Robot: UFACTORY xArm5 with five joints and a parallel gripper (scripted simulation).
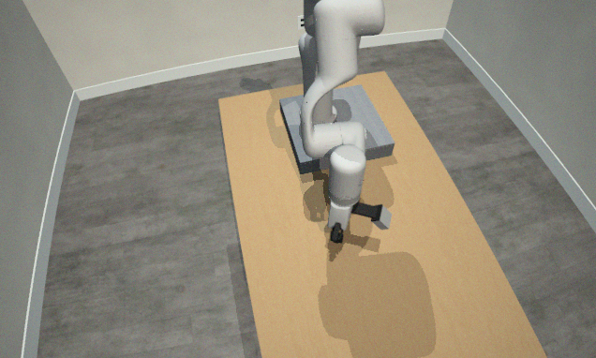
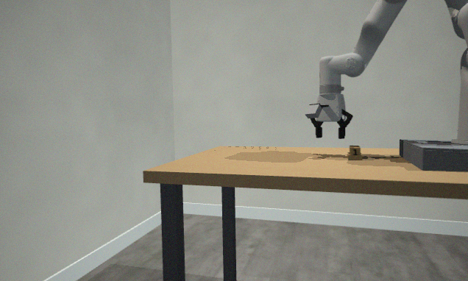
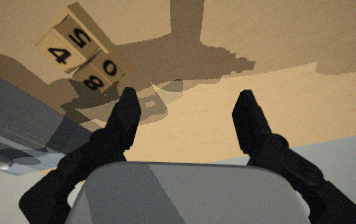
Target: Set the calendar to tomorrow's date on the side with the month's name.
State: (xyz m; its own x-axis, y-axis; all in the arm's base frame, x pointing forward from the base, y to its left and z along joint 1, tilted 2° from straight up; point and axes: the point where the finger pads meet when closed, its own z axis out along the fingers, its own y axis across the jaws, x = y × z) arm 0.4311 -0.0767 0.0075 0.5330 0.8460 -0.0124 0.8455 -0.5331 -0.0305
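Now: the wooden cube 8 cm behind my hand, 5 cm to the left of it and 5 cm below it. Also, from my hand: wooden tray 8 cm behind, 7 cm to the left, 7 cm below.
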